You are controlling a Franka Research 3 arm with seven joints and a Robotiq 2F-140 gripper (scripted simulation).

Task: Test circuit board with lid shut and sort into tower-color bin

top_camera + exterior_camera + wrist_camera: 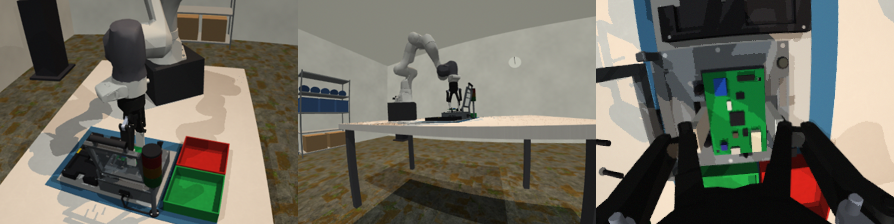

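Right now the green circuit board is 2 cm below my hand. From my hand the other things lie so: green bin (7 cm ahead, 19 cm to the left, 9 cm below); tester plate (1 cm ahead, 1 cm to the left, 4 cm below); clear lid (12 cm ahead, 1 cm to the right, 8 cm above).
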